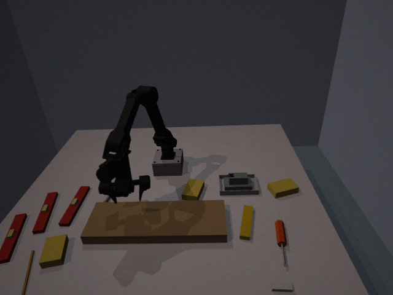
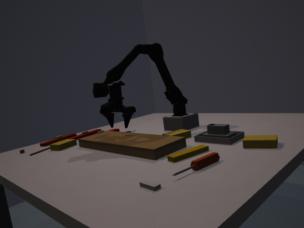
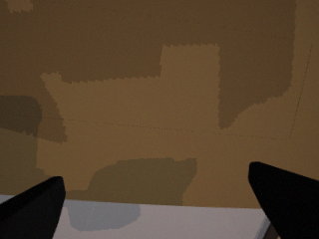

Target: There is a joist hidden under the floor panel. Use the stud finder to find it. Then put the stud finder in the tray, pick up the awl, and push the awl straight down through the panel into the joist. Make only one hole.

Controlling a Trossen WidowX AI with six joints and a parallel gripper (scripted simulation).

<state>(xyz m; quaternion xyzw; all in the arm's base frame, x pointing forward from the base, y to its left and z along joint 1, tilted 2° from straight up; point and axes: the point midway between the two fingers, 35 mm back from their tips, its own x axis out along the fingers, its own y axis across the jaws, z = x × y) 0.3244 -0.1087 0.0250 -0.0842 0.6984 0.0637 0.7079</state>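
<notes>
The awl is 130 mm behind my gripper tip, 120 mm to the right of it and 60 mm below it. The rest, counted from my gripper tip: yellow bar: 40 mm ahead, 460 mm to the left, 60 mm below; then thin stick: 270 mm ahead, 280 mm to the right, 70 mm below; then stud finder: 180 mm behind, 420 mm to the left, 20 mm below.
</notes>
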